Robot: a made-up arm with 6 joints.
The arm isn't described. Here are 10 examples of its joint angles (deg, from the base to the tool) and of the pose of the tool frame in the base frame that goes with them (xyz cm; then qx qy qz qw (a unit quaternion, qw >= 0)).
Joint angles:
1: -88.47 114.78 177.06 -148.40 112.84 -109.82
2: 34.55 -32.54 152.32 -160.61 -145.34 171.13
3: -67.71 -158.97 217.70 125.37 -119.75 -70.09
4: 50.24 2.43 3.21 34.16 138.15 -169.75
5: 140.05 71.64 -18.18 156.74 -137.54 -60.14
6: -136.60 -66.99 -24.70 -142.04 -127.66 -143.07
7: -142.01 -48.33 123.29 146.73 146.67 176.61
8: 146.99 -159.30 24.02 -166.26 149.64 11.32
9: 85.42 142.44 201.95 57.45 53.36 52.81
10: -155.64 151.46 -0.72 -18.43 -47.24 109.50
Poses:
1: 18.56 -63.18 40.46 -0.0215 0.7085 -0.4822 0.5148
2: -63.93 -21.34 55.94 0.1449 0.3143 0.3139 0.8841
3: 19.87 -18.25 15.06 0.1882 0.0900 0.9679 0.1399
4: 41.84 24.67 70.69 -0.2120 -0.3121 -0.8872 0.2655
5: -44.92 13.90 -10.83 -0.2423 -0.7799 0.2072 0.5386
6: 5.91 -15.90 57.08 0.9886 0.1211 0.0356 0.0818
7: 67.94 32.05 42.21 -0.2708 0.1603 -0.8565 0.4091
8: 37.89 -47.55 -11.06 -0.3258 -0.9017 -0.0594 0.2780
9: 13.08 29.88 38.77 -0.0381 -0.9103 -0.1060 0.3983
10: 14.37 27.13 -26.21 0.6908 -0.0476 0.1682 0.7016
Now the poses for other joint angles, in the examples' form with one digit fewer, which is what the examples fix.
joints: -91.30 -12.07 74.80 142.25 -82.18 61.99
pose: 16.0 17.1 103.1 -0.168 -0.506 0.734 0.421
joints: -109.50 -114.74 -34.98 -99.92 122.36 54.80
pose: 5.5 5.3 46.2 -0.045 0.813 0.489 0.313
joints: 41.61 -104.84 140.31 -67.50 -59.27 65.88
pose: -48.3 -53.0 -20.4 0.066 0.921 0.327 0.200
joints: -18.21 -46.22 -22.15 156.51 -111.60 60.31
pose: 15.5 14.0 72.8 0.297 -0.632 0.695 0.171
